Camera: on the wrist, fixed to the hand. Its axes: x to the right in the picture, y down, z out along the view.
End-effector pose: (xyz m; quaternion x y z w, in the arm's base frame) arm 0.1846 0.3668 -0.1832 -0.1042 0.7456 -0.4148 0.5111
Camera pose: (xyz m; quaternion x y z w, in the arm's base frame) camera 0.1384 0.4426 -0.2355 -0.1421 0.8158 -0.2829 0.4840
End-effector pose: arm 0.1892 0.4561 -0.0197 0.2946 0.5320 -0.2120 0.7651
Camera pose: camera 0.1915 0.5582 -0.0334 0.2008 0.5672 -0.0950 0.7931
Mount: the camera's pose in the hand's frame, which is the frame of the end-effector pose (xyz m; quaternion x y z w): 0.0125 0.0736 -0.0710 -0.1497 0.0266 0.0352 0.9878
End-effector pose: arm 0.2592 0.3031 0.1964 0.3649 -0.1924 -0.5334 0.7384
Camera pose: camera 0.3591 0.3273 0.2030 0.2573 -0.1034 -0.5200 0.8079
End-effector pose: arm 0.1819 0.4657 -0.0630 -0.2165 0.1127 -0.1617 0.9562
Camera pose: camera 0.1923 0.4973 -0.1605 -0.3487 0.1686 -0.1149 0.9148
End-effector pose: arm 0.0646 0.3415 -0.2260 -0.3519 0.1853 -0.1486 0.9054
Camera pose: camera 0.0546 0.3473 -0.3284 -0.4726 0.2417 -0.0965 0.8419
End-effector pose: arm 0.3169 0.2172 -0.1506 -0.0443 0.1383 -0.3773 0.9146
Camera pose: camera 0.3549 0.2624 -0.2350 -0.1658 0.2190 -0.3210 0.9064
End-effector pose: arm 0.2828 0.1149 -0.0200 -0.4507 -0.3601 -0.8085 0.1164
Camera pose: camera 0.2677 0.0153 0.0015 -0.4538 -0.2157 -0.8604 0.0855
